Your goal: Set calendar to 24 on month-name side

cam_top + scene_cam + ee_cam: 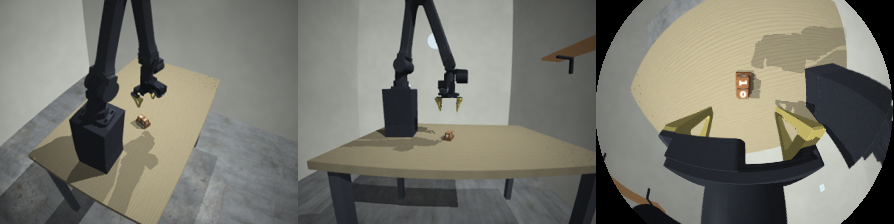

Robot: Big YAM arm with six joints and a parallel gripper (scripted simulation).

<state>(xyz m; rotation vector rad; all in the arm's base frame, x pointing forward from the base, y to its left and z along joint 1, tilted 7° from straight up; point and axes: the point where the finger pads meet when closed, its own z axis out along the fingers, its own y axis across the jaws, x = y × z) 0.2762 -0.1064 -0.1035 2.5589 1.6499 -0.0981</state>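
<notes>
Now: the brown digit cube 140 mm below my hand. Round my hand: brown tray 10 mm ahead, 10 mm to the left, 160 mm below.
</notes>
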